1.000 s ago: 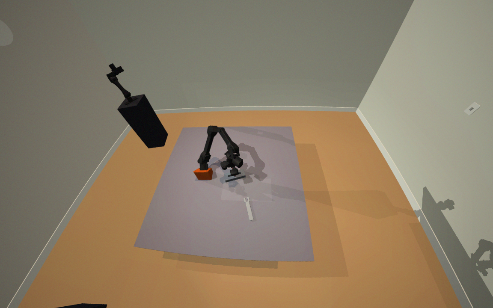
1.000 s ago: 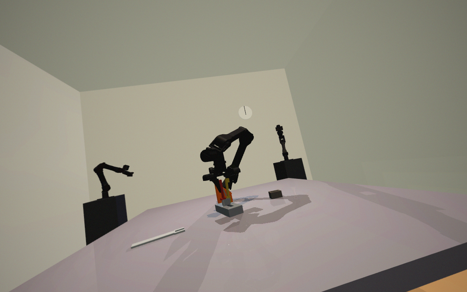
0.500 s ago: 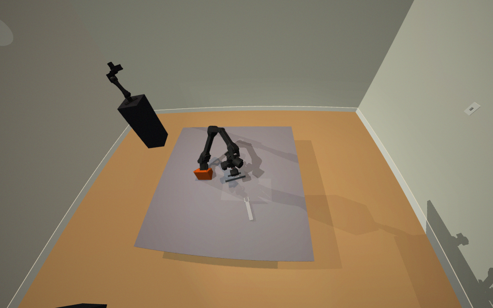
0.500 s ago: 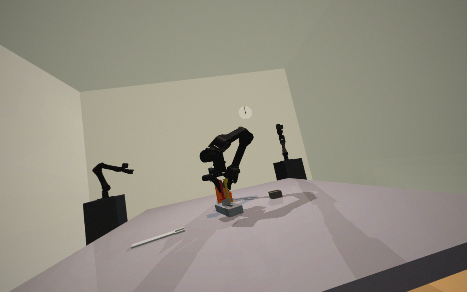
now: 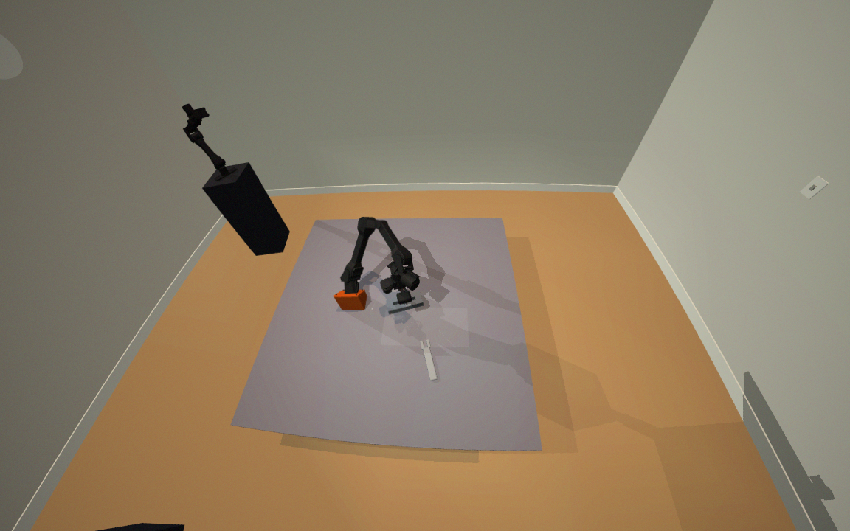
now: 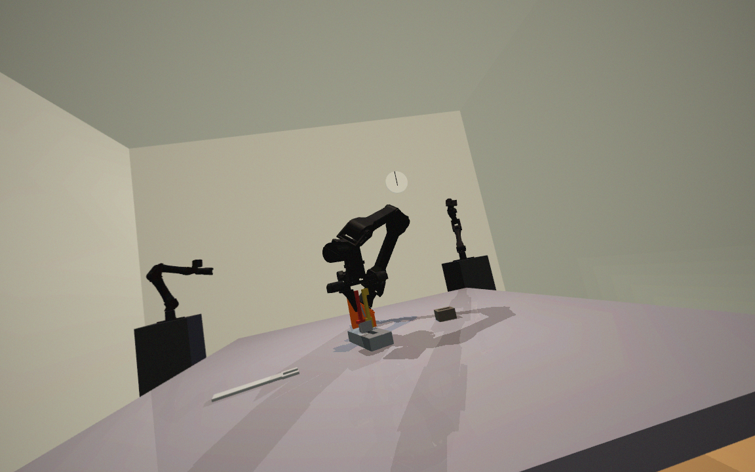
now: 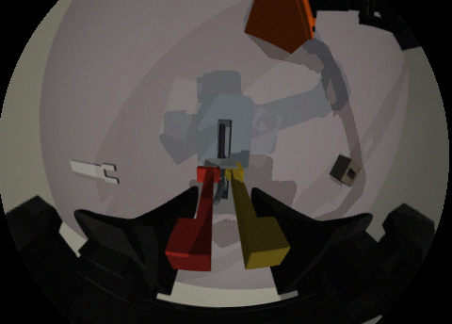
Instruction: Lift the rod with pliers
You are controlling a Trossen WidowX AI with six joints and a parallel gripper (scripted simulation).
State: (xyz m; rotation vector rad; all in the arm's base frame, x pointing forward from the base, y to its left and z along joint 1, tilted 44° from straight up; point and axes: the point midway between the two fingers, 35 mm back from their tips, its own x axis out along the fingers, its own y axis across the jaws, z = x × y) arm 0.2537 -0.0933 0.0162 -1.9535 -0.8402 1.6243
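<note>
Now: gripper tip 10 mm to the right of the yellow handle. Round my gripper tip: brown holster: 280 mm to the left, 90 mm below, 20 mm behind; dark rod: 90 mm below; grey channel block: 80 mm below.
</note>
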